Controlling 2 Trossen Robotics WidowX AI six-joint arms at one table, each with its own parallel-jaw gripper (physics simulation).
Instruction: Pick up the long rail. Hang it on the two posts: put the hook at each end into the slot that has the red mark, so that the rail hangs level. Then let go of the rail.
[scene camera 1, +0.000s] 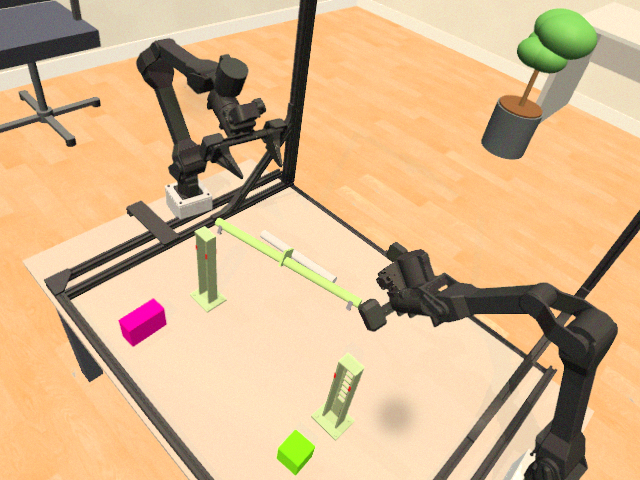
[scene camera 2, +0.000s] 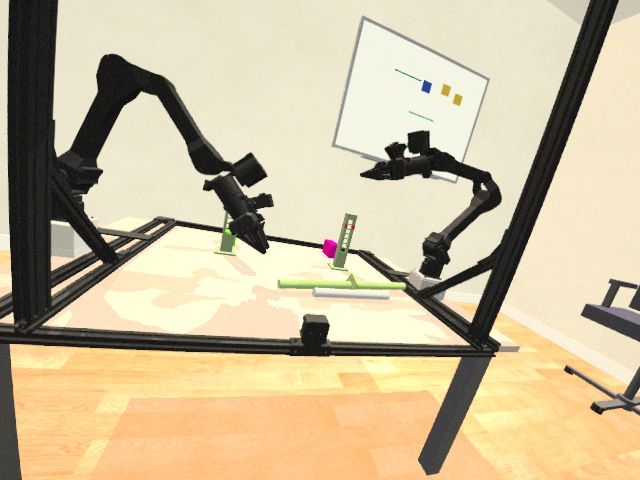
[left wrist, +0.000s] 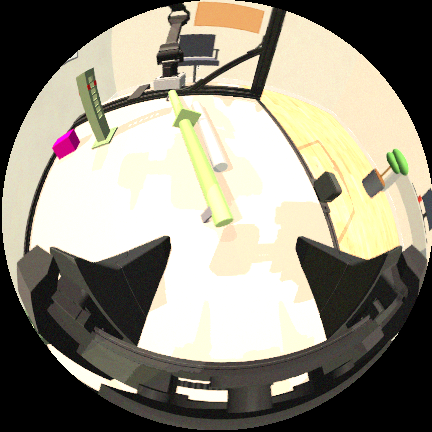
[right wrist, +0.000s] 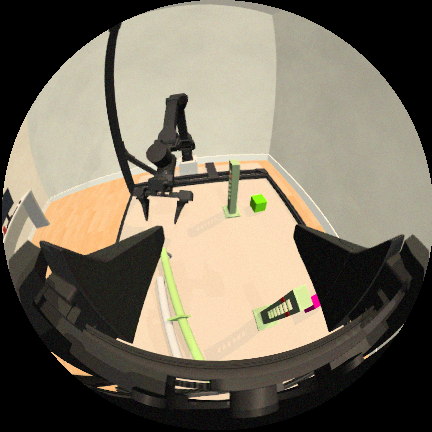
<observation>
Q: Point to my left gripper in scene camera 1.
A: At 377, 296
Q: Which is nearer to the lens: the green cube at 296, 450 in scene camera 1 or the light-green rail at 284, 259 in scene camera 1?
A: The green cube.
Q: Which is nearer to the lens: the light-green rail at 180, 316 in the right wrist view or the white rod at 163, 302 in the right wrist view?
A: The light-green rail.
</observation>
